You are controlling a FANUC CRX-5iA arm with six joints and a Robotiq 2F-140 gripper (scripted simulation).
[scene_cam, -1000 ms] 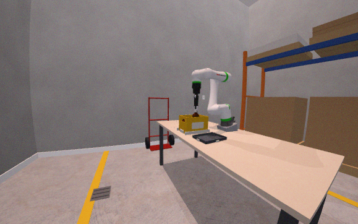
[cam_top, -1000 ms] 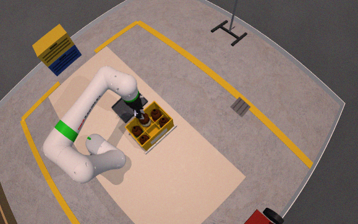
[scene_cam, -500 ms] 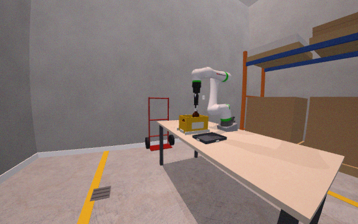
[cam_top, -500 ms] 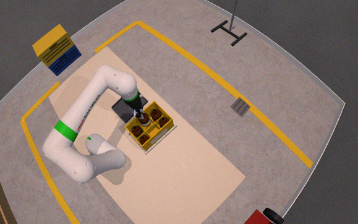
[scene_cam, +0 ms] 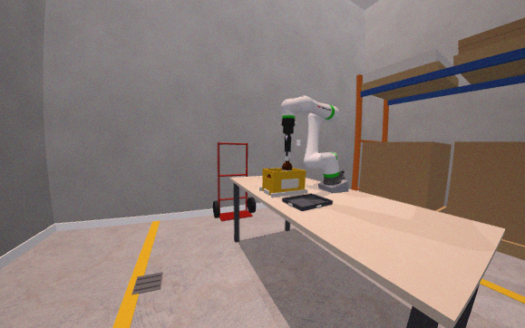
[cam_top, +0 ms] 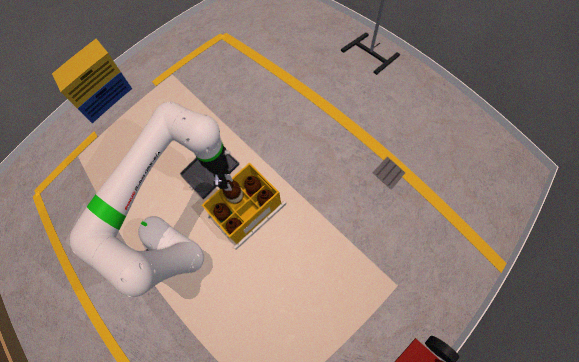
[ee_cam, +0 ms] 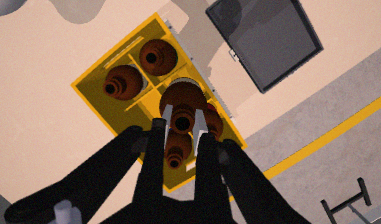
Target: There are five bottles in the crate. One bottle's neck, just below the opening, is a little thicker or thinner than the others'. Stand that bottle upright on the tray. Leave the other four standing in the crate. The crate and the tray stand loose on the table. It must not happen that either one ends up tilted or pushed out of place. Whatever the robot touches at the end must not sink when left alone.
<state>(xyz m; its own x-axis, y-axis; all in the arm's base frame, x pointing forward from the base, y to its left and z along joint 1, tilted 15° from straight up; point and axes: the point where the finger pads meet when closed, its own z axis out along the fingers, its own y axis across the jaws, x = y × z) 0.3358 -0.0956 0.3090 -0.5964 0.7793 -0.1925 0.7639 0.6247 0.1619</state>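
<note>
My gripper is now 90 mm above the brown bottle. Round my hand: yellow crate (200 mm below, 40 mm to the right, 10 mm behind); then dark tray (270 mm below, 240 mm to the left, 30 mm ahead).
</note>
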